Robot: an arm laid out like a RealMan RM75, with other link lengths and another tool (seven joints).
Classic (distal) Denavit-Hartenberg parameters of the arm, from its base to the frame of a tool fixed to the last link. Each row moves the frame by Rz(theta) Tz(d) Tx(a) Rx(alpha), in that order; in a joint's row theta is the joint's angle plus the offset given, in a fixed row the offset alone. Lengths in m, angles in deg.
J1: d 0.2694, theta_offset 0, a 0, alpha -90
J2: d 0, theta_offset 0, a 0, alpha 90
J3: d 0.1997, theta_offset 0, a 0, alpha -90
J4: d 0, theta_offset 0, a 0, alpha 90
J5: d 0.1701, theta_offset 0, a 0, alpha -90
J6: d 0, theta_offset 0, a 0, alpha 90
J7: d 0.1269, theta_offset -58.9, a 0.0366, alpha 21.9
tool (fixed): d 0.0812, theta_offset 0, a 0, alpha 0
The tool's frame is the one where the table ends.
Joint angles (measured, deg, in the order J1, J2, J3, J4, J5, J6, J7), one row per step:
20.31 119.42 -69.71 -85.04 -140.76 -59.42 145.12
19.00 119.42 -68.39 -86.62 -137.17 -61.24 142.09
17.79 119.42 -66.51 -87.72 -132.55 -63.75 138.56
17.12 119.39 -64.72 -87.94 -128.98 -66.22 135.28
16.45 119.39 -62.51 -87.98 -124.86 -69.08 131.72
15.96 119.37 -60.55 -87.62 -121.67 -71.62 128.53
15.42 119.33 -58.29 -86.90 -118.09 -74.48 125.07
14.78 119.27 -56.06 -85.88 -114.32 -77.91 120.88
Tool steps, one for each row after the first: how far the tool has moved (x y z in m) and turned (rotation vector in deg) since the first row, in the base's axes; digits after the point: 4 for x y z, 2 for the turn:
-0.0044 -0.0044 0.0021 -0.67 1.32 1.82
-0.0095 -0.0097 0.0030 -1.78 3.42 3.88
-0.0127 -0.0142 0.0027 -3.10 4.84 5.66
-0.0169 -0.0193 0.0030 -4.35 6.75 7.82
-0.0194 -0.0239 0.0032 -5.44 8.11 9.69
-0.0219 -0.0292 0.0038 -6.47 9.86 11.78
-0.0253 -0.0362 0.0033 -7.89 11.46 14.59

